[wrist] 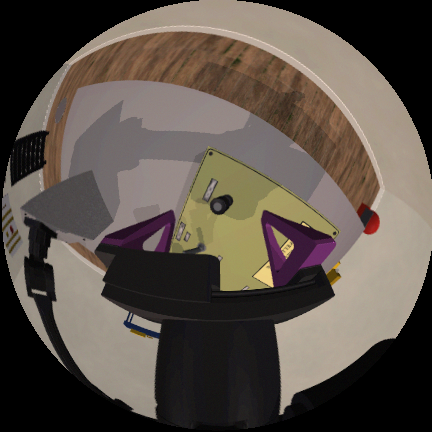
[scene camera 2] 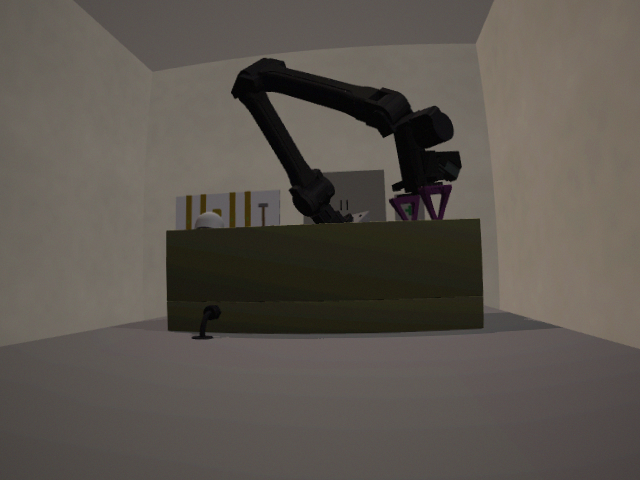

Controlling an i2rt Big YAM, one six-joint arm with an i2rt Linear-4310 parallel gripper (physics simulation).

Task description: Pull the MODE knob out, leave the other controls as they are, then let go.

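Places are measured from the arm's base along level axes (x right, y ahead, z up), in millimetres.
Where they show: gripper, fingertip midpoint: point(wrist: 217, 214); arm's base at its link origin: point(wrist: 40, 225).
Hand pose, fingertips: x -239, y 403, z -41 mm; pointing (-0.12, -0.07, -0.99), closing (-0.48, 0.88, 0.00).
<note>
Things, the pixels of their top centre, and the offset from my fingertips. "spot": a spot on its surface instead.
- black round knob at its top centre: point(wrist: 217, 207) dz -42, dx +10, dy +4 mm
- small label plate at a spot on its surface: point(wrist: 210, 190) spot: dz -99, dx +10, dy -9 mm
- toggle lever at a spot on its surface: point(wrist: 199, 248) spot: dz -74, dx +123, dy +25 mm
- yellow card at a spot on its surface: point(wrist: 264, 274) spot: dz -31, dx +91, dy +160 mm
- white dome at a spot on its surface: point(scene camera 2: 209, 220) spot: dz +7, dx +359, dy +209 mm
- small black lamp-like object at a spot on its surface: point(scene camera 2: 210, 313) spot: dz -142, dx +336, dy +257 mm
A black round knob point(wrist: 219, 204) stands up from the yellow-green panel point(wrist: 287, 202) in the wrist view, beside a small label plate point(wrist: 210, 190) whose lettering is too small to read. I cannot confirm that it is the MODE knob. My gripper point(scene camera 2: 423, 219) point(wrist: 217, 214) is open and empty, with its purple fingers to either side of the knob in that view and apart from it. A toggle lever point(wrist: 199, 248) sits lower on the panel, near the left finger. The right finger partly covers a yellow card point(wrist: 264, 274). The gripper body hides the panel's lower part.
A grey plate-like object point(wrist: 72, 205) is left of the panel. A red round object point(wrist: 371, 223) and a yellow object point(wrist: 334, 274) are at the right. A green bench point(scene camera 2: 320, 263) carries a white dome point(scene camera 2: 209, 220). A small black lamp-like object point(scene camera 2: 210, 313) stands before the bench.
</note>
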